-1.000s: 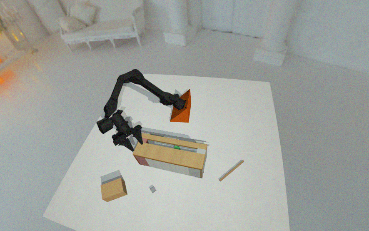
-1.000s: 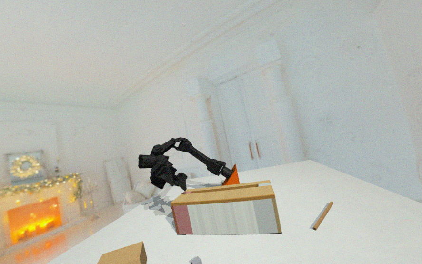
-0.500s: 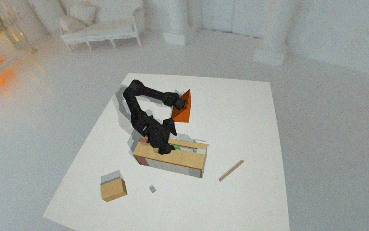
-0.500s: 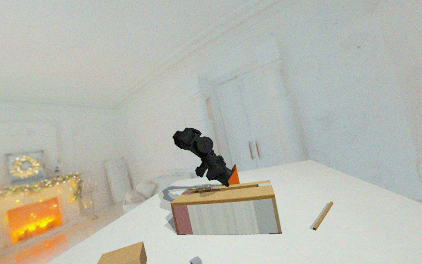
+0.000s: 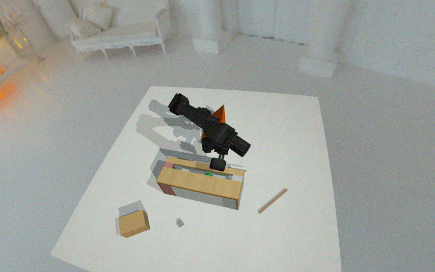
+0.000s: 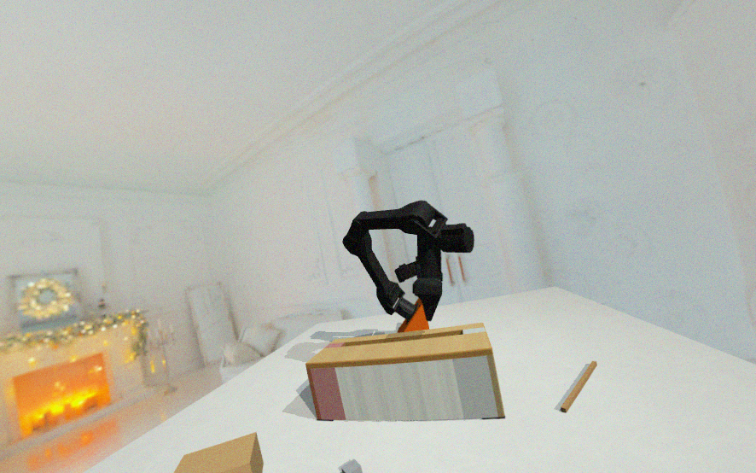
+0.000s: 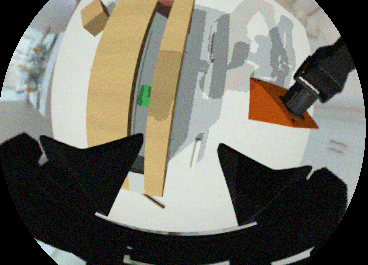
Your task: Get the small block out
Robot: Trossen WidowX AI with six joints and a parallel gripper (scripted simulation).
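Now: gripper tip 6 cm short of the green block, 4 cm to the left of it and 7 cm above it. From my gripper tip the other things lie so: tan box: 37 cm ahead, 31 cm to the right, 13 cm below; then grey cube: 29 cm ahead, 11 cm to the right, 15 cm below; then wooden stick: 6 cm ahead, 28 cm to the left, 15 cm below.
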